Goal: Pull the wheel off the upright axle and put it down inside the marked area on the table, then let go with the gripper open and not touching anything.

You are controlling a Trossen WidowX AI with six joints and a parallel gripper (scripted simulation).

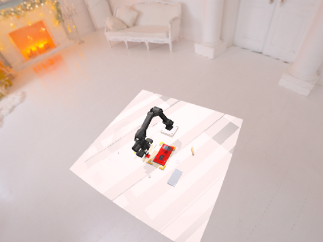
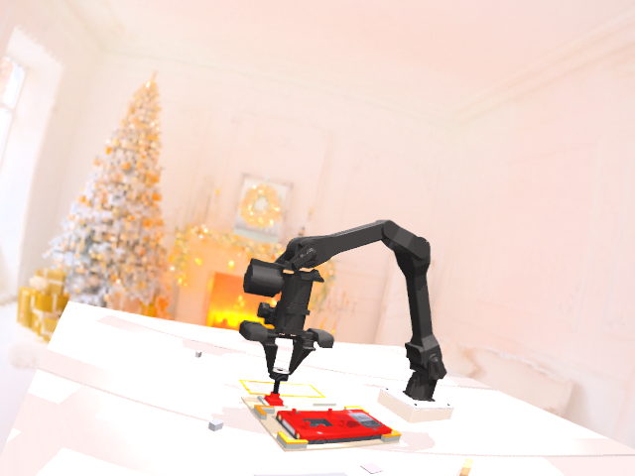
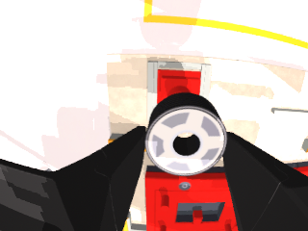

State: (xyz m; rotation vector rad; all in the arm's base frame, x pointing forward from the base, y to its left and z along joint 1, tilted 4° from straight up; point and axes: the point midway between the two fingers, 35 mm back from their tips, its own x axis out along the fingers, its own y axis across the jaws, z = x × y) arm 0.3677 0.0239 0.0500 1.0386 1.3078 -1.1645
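Now: gripper tip 4 cm above the dark axle. The rest, counted from my gripper tip: grey plate 2 cm ahead, 32 cm to the left, 7 cm below; then wooden peg 27 cm behind, 31 cm to the left, 6 cm below; then wheel right at my gripper tip.
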